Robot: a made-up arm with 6 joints.
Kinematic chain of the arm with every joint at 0, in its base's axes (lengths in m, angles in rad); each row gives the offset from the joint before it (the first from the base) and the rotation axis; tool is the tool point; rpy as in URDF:
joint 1: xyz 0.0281 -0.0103 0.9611 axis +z
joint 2: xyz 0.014 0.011 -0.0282 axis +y
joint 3: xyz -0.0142 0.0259 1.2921 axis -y
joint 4: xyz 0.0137 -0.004 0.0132 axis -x
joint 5: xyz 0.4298 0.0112 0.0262 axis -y
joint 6: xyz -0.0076 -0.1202 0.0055 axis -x
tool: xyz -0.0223 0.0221 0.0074 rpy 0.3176 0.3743 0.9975
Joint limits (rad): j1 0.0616..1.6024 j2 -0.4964..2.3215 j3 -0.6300..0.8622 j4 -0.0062..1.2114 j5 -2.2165..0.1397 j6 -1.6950..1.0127
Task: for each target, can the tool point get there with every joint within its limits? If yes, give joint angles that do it. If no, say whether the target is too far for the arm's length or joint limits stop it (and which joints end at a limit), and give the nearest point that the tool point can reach.
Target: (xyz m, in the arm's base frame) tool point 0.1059 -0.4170 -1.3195
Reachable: no: too far | nearest point 0.7306 -0.0450 -0.3445 | short by 1.216 m
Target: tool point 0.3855 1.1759 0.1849
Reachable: yes | joints 1.2925 1.8007 -0.0733 0.4901 -1.5216 -0.0956
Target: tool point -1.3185 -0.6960 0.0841
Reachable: no: joint limits stop it (at a limit: joint 1, joint 2, joint 3, joint 4) | nearest point -0.0377 0.5170 -0.1434 | short by 1.779 m
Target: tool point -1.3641 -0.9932 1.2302
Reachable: no: joint limits stop it (at a limit: joint 2, joint 3, joint 4, joint 5, joint 6) | nearest point -0.5167 -0.3950 2.4931 | short by 1.634 m
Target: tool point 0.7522 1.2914 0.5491
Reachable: yes | joints 1.0366 1.5558 0.1147 1.0344 -0.7369 -0.6070
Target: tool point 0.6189 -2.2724 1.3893
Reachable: no: too far | nearest point 0.0611 -0.6676 2.4914 | short by 2.025 m
